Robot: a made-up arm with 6 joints. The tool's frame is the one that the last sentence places. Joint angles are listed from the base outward.
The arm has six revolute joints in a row. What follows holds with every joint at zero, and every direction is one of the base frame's. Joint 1 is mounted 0.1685 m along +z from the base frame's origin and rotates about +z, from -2.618 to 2.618 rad. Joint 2 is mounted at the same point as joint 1 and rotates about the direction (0.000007, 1, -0.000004), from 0 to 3.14 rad. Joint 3 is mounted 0.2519 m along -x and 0.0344 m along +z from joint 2 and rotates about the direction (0.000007, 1, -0.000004), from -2.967 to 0 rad. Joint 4 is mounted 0.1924 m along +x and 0.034 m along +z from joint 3 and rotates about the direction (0.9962, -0.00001, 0.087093), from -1.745 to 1.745 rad. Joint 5 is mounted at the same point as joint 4 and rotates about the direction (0.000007, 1, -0.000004), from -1.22 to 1.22 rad. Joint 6 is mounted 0.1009 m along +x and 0.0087 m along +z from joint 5 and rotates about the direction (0.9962, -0.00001, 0.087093), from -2.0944 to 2.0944 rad. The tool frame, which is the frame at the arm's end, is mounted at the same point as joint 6; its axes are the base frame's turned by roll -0.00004, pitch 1.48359 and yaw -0.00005 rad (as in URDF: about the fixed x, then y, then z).
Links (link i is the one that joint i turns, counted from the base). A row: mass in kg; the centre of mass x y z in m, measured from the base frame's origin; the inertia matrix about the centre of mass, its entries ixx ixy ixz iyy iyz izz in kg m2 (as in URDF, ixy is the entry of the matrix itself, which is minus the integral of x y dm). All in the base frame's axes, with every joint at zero. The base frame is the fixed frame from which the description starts. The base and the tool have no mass.
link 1: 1.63; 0.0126 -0.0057 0.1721; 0.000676 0 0 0.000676 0 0.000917
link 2: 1.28; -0.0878 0.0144 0.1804; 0.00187 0 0.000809 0.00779 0 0.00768
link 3: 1.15; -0.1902 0.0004 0.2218; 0.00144 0 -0.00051 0.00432 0 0.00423
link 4: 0.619; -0.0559 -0.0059 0.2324; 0.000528 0 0.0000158 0.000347 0 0.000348
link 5: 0.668; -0.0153 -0.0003 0.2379; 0.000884 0 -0.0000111 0.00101 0 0.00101
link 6: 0.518; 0.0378 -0.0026 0.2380; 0.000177 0 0.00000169 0.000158 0 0.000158
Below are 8 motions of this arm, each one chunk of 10 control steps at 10 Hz.
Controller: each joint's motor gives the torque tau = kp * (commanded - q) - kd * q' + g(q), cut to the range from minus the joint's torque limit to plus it. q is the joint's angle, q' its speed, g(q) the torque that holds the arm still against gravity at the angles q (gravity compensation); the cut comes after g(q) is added. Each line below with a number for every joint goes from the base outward.
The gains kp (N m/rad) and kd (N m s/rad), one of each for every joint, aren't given. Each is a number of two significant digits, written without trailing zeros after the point. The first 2 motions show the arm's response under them.
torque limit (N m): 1.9 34 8.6 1.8 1.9 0.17
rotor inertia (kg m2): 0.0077 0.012 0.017 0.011 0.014 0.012
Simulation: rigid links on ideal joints. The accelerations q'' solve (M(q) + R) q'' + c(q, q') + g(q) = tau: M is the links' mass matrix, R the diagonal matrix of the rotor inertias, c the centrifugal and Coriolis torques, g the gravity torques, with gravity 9.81 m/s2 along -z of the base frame. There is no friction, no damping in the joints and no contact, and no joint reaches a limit. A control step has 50 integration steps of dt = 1/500 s. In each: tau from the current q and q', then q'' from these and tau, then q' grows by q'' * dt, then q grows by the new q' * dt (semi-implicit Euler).
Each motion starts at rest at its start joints. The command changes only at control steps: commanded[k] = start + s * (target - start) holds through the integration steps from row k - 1 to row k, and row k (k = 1, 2, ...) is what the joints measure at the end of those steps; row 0 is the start. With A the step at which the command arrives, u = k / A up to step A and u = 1 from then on. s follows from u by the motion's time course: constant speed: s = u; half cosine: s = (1 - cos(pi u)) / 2; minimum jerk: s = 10 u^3 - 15 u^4 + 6 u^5; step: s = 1 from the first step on.
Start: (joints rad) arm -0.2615 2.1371 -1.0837 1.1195 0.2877 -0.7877
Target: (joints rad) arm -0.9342 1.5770 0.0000 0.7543 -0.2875 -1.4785
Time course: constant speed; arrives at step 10
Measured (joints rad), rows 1 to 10:
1: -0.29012 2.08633 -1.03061 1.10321 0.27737 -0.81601
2: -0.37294 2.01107 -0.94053 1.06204 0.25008 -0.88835
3: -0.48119 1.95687 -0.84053 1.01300 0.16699 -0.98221
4: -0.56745 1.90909 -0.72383 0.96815 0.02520 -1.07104
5: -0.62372 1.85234 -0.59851 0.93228 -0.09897 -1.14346
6: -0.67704 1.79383 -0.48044 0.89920 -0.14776 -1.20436
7: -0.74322 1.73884 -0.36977 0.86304 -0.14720 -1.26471
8: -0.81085 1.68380 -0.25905 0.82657 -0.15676 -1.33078
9: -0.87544 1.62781 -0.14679 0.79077 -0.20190 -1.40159
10: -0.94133 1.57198 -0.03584 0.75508 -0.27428 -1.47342
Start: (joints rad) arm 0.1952 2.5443 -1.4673 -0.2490 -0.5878 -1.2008
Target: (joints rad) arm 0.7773 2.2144 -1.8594 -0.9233 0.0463 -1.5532
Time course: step
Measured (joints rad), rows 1 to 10:
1: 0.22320 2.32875 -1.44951 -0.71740 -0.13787 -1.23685
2: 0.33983 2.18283 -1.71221 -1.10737 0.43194 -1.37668
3: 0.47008 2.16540 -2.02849 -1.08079 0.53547 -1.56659
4: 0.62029 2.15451 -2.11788 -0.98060 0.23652 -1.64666
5: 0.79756 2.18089 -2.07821 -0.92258 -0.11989 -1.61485
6: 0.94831 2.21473 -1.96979 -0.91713 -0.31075 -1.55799
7: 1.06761 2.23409 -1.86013 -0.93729 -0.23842 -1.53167
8: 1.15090 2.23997 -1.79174 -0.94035 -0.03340 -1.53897
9: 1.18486 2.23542 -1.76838 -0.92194 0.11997 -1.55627
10: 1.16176 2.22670 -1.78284 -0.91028 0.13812 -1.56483
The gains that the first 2 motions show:
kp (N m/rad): 24 63 8.3 3.1 1.6 1.4
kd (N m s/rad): 0.95 2.4 0.71 0.15 0.092 0.082
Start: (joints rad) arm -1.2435 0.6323 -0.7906 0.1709 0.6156 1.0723
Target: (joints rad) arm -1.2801 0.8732 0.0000 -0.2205 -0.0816 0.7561
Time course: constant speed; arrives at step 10
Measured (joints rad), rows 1 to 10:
1: -1.24591 0.65129 -0.77062 0.14796 0.57977 1.05956
2: -1.25105 0.68235 -0.70727 0.09870 0.48382 1.02660
3: -1.25573 0.70972 -0.61337 0.04857 0.37050 0.98384
4: -1.25901 0.73348 -0.51455 0.00996 0.28879 0.94397
5: -1.26221 0.75703 -0.42289 -0.02503 0.24373 0.91163
6: -1.26590 0.78081 -0.33787 -0.06362 0.20842 0.88347
7: -1.26970 0.80456 -0.25650 -0.10417 0.15799 0.85456
8: -1.27339 0.82834 -0.17775 -0.14375 0.08641 0.82310
9: -1.27698 0.85212 -0.10151 -0.18243 0.00264 0.79028
10: -1.28053 0.87594 -0.02689 -0.22123 -0.08121 0.75781

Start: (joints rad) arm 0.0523 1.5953 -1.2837 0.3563 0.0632 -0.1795
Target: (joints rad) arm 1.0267 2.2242 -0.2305 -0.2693 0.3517 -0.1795
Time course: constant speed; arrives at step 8
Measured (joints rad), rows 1 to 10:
1: 0.10817 1.64721 -1.28018 0.29072 0.01741 -0.18299
2: 0.23969 1.74664 -1.21792 0.18895 -0.06255 -0.18893
3: 0.41235 1.84883 -1.08243 0.10966 -0.07734 -0.19038
4: 0.58858 1.93765 -0.90841 0.04295 0.01823 -0.18331
5: 0.73501 2.01510 -0.72360 -0.02372 0.16936 -0.17287
6: 0.83400 2.08847 -0.54175 -0.09318 0.29915 -0.16771
7: 0.91531 2.16223 -0.37639 -0.17718 0.37511 -0.17053
8: 1.03511 2.23713 -0.23771 -0.26247 0.40424 -0.17625
9: 1.05744 2.22785 -0.15901 -0.27839 0.41833 -0.17926
10: 1.01850 2.22146 -0.14896 -0.26236 0.43284 -0.17877

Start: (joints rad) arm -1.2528 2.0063 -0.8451 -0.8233 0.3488 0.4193
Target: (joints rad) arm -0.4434 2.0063 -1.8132 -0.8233 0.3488 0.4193
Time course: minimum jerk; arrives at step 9
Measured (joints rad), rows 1 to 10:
1: -1.24766 2.00676 -0.84834 -0.82318 0.35350 0.41927
2: -1.21248 2.00923 -0.87190 -0.82233 0.38165 0.41915
3: -1.12269 2.01404 -0.94446 -0.82039 0.43691 0.41911
4: -0.98396 2.02056 -1.08840 -0.82093 0.48420 0.41899
5: -0.81632 2.02723 -1.29838 -0.83045 0.47938 0.41788
6: -0.63772 2.02835 -1.53306 -0.84343 0.40392 0.41566
7: -0.47102 2.01669 -1.73391 -0.84233 0.27734 0.41449
8: -0.34918 1.99510 -1.86352 -0.82744 0.14848 0.41689
9: -0.27861 1.97852 -1.92508 -0.82240 0.08824 0.42033
10: -0.26113 1.97810 -1.93381 -0.82510 0.11078 0.42188

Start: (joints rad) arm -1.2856 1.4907 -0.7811 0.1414 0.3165 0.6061
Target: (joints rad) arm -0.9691 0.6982 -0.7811 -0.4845 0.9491 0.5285
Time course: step
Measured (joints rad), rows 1 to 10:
1: -1.08370 0.85677 -0.73812 -0.32205 0.48913 0.57638
2: -0.88789 0.52315 -1.11734 -0.61261 0.76613 0.52913
3: -0.98879 0.62429 -1.32862 -0.70369 0.87423 0.49340
4: -0.98936 0.69211 -1.15919 -0.64031 0.80998 0.48901
5: -0.95623 0.73060 -0.87590 -0.48134 0.75099 0.51297
6: -0.96054 0.72482 -0.66721 -0.38952 0.81887 0.54179
7: -0.96883 0.69947 -0.60689 -0.41644 1.00354 0.55122
8: -0.97230 0.69588 -0.65782 -0.47396 1.14579 0.53994
9: -0.97192 0.69724 -0.74041 -0.50345 1.13469 0.52444
10: -0.97013 0.69646 -0.79771 -0.50401 1.00775 0.51836

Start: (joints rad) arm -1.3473 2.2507 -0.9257 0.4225 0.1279 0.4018
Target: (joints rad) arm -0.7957 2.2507 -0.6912 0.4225 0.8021 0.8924
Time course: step
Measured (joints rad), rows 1 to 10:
1: -1.30706 2.24159 -0.88286 0.41755 0.29465 0.47029
2: -1.16050 2.25094 -0.79786 0.41090 0.62678 0.67448
3: -0.86551 2.26265 -0.72574 0.41514 0.89677 0.92756
4: -0.58487 2.25464 -0.70461 0.46641 1.01277 1.06737
5: -0.42945 2.24728 -0.70013 0.49057 0.97991 1.08361
6: -0.40622 2.24998 -0.69069 0.47156 0.87596 0.98380
7: -0.52095 2.25328 -0.68492 0.45058 0.79221 0.86553
8: -0.75936 2.25478 -0.70534 0.44760 0.77018 0.82758
9: -0.93293 2.25128 -0.74093 0.41058 0.75155 0.85916
10: -0.97554 2.24758 -0.74783 0.38170 0.72154 0.90047

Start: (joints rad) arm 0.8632 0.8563 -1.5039 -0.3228 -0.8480 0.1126
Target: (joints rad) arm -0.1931 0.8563 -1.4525 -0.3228 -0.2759 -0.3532
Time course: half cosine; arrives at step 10
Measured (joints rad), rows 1 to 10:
1: 0.83616 0.85582 -1.50404 -0.32197 -0.84432 0.10788
2: 0.75807 0.85446 -1.50443 -0.32142 -0.82454 0.08642
3: 0.63846 0.85286 -1.50437 -0.32305 -0.77588 0.03953
4: 0.49001 0.85205 -1.50180 -0.32585 -0.69679 -0.02959
5: 0.32570 0.85263 -1.49457 -0.32813 -0.59616 -0.10976
6: 0.16159 0.85451 -1.48211 -0.32860 -0.48769 -0.18923
7: 0.01405 0.85693 -1.46623 -0.32705 -0.38507 -0.25959
8: -0.10169 0.85895 -1.45055 -0.32467 -0.30004 -0.31546
9: -0.17387 0.85992 -1.43886 -0.32300 -0.24229 -0.35274
10: -0.19634 0.85986 -1.43351 -0.32255 -0.21875 -0.36805

